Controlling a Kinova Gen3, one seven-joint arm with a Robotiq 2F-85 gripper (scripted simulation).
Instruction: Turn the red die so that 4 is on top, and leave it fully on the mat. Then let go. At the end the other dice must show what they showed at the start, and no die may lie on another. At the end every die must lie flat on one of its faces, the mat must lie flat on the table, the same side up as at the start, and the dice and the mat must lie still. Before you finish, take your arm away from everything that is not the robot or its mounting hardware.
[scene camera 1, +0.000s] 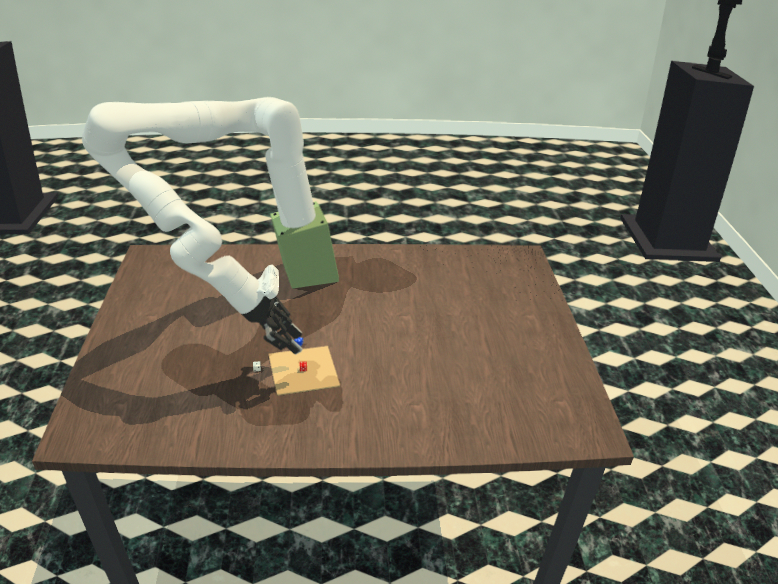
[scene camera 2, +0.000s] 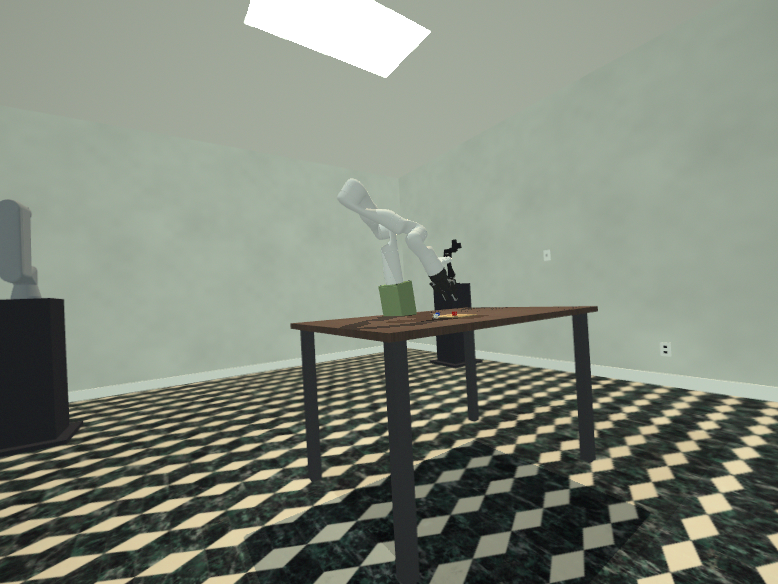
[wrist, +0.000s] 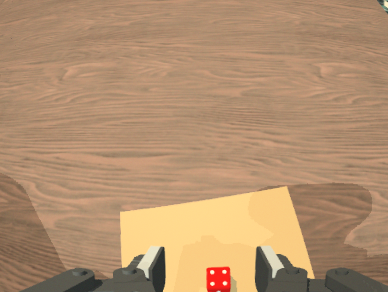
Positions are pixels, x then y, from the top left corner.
Labels:
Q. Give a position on a tan mat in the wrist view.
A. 224, 232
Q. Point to my gripper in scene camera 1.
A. At 299, 344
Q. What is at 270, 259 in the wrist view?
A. My gripper.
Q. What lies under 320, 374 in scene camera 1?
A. A tan mat.

